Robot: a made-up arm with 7 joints.
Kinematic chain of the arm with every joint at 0, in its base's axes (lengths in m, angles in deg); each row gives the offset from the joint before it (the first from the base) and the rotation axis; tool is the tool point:
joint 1: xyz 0 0 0.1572 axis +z
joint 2: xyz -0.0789 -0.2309 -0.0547 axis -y
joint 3: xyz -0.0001 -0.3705 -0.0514 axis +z
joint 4: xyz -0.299 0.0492 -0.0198 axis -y
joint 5: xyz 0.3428 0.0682 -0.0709 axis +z
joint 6: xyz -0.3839 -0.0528 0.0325 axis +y
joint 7: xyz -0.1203 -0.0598 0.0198 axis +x
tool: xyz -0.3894 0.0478 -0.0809
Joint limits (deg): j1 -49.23..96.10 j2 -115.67..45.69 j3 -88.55..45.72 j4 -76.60..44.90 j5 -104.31..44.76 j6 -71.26..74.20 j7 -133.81..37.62
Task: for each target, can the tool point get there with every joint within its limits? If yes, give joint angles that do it. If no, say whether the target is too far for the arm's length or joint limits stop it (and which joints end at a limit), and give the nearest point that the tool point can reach.
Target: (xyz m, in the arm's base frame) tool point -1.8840 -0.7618 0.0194
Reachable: no: joint limits stop it (at a limit: joint 1, joint 3, joint 4, joint 5, joint 6) | nearest point -1.3946 -0.6090 0.0489 | short by 0.514 m
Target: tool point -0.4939 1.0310 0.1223
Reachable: no: joint limits stop it (at a limit: joint 1, joint 4, joint 5, joint 7) | nearest point -0.4953 0.8862 0.1202 | short by 0.145 m
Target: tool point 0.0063 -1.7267 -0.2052
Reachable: no: joint limits stop it (at a limit: joint 3, joint 4, joint 5, joint 6) | nearest point 0.0055 -1.4972 -0.1532 | short by 0.235 m
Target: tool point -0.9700 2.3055 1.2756
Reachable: no: too far | nearest point -0.7001 0.7671 0.5916 | short by 1.705 m
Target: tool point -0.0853 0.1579 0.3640
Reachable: yes | joints -8.67 -56.02 -74.08 18.23 -0.06 54.24 -46.31
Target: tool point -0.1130 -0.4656 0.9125
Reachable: yes | joints -10.64 -85.82 -26.84 -57.15 16.18 -22.74 -51.27
